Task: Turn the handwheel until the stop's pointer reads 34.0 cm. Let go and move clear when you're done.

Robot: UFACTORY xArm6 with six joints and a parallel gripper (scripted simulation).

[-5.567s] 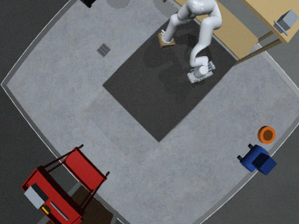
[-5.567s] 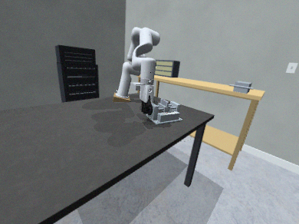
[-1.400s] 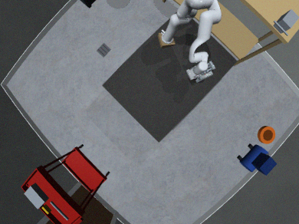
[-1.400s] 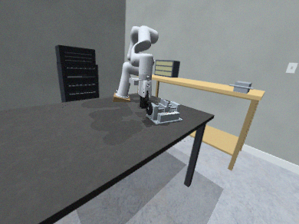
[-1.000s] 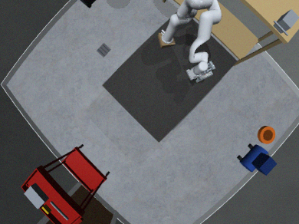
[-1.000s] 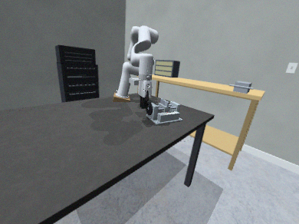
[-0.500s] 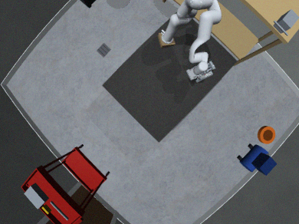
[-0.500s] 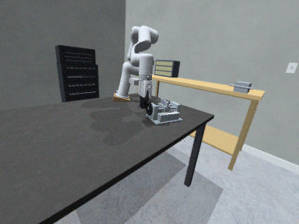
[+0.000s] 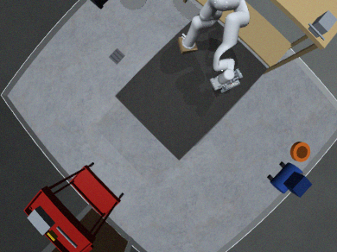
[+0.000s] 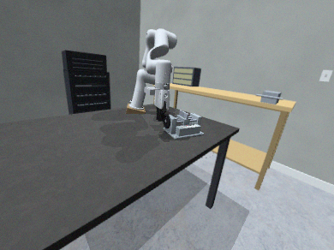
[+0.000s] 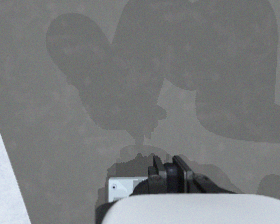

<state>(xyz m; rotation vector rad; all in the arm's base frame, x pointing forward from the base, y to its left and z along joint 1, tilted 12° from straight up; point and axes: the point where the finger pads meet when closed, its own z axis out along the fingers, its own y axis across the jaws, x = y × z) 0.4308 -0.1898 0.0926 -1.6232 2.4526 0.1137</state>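
Now: the upright knob 1 cm to the left of my hand. The rest, counted from my hand: handwheel: 2 cm to the left, 1 cm below, 1 cm ahead; sliding stop: 14 cm to the left, 7 cm ahead, 1 cm below.
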